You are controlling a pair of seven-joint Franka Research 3 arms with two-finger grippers.
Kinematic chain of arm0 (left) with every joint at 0, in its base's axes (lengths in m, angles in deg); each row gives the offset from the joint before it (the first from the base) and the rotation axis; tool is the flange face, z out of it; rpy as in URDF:
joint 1: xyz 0 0 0.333 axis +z
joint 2: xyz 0 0 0 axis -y
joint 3: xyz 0 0 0.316 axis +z
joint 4: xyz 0.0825 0 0 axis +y
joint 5: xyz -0.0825 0 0.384 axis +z
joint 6: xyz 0 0 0 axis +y
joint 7: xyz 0.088 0 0 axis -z
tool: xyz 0 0 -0.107 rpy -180 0 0
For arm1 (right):
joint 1: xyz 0 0 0.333 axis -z
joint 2: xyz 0 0 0 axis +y
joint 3: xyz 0 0 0.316 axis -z
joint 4: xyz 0.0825 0 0 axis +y
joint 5: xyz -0.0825 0 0.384 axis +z
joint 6: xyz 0 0 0 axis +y
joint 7: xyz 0.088 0 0 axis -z
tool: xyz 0 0 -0.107 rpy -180 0 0
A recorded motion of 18 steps. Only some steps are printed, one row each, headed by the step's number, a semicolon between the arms.
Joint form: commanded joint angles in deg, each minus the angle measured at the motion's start. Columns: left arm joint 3, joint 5, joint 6, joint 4, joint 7, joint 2, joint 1; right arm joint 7, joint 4, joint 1, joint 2, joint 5, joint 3, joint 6.
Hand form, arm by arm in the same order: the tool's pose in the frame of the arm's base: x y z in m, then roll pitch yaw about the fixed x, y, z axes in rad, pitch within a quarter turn. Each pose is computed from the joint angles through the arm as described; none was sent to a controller.
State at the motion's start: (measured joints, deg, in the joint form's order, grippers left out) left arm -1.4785 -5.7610 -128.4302 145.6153 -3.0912 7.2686 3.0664; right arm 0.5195 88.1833 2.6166 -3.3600 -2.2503 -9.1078 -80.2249
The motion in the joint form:
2: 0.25 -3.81 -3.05 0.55 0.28 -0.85 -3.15; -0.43 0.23 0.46 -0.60 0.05 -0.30 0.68
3: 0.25 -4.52 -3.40 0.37 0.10 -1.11 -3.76; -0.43 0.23 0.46 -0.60 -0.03 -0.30 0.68
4: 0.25 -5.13 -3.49 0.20 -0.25 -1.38 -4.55; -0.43 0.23 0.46 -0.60 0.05 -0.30 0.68
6: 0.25 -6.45 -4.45 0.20 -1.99 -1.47 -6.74; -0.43 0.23 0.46 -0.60 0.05 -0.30 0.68
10: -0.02 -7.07 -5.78 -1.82 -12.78 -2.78 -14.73; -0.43 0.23 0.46 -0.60 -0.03 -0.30 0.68
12: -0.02 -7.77 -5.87 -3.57 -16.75 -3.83 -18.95; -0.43 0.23 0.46 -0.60 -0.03 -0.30 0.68
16: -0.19 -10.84 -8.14 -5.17 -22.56 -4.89 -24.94; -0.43 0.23 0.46 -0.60 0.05 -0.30 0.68
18: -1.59 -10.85 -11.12 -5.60 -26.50 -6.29 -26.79; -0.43 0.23 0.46 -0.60 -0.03 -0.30 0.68
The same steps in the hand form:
2: 0.4295 -0.0133 0.2981 3.0426 0.1551 0.1386; 0.5105 0.0555 0.6587 3.0918 0.0863 0.1006
3: 0.4310 -0.0181 0.2978 3.0351 0.1520 0.1400; 0.5105 0.0553 0.6587 3.0904 0.0863 0.1003
4: 0.4318 -0.0243 0.2971 3.0293 0.1541 0.1397; 0.5105 0.0555 0.6587 3.0918 0.0863 0.1006
6: 0.4325 -0.0409 0.2976 3.0186 0.1457 0.1494; 0.5105 0.0555 0.6587 3.0918 0.0863 0.1006
10: 0.4363 -0.1054 0.3030 3.0303 0.1356 0.2035; 0.5105 0.0553 0.6587 3.0904 0.0863 0.1003
12: 0.4372 -0.1405 0.3068 3.0260 0.1349 0.2069; 0.5105 0.0553 0.6587 3.0904 0.0863 0.1003
16: 0.4323 -0.1913 0.3126 2.9887 0.1240 0.2410; 0.5105 0.0555 0.6587 3.0918 0.0863 0.1006
18: 0.4283 -0.2170 0.3083 2.9837 0.1024 0.2612; 0.5105 0.0553 0.6587 3.0904 0.0863 0.1003

